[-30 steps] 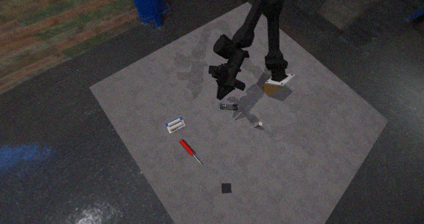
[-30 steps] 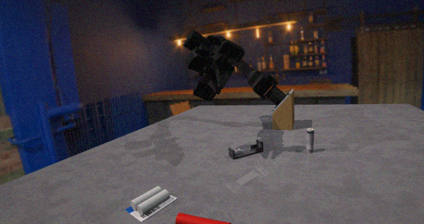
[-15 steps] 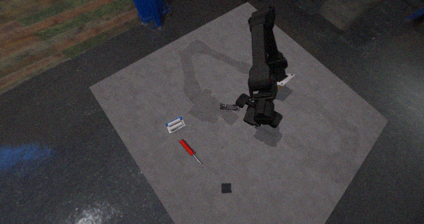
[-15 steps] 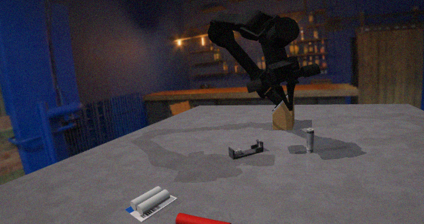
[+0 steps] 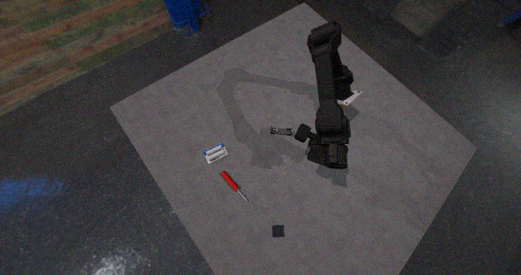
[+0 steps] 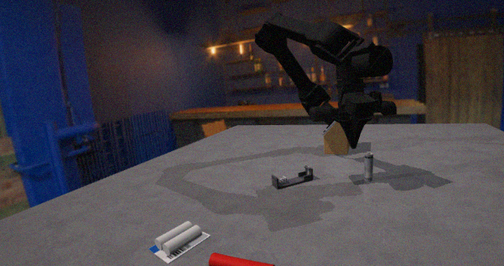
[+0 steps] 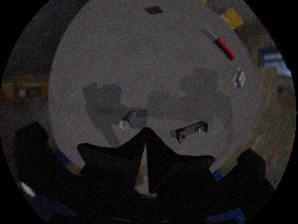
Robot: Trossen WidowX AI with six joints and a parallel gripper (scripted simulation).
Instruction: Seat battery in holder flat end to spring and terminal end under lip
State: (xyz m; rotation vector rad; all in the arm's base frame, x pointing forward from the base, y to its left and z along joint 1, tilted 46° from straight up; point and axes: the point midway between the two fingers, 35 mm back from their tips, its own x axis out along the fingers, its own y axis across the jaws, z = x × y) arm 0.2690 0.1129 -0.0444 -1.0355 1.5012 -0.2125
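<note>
My gripper tip is now 50 mm above the battery, 30 mm to the right of it and 30 mm past it. The rest, counted from my gripper tip: red screwdriver 340 mm ahead, 80 mm below, 40 mm to the right; black square 290 mm ahead, 190 mm to the left, 80 mm below.
</note>
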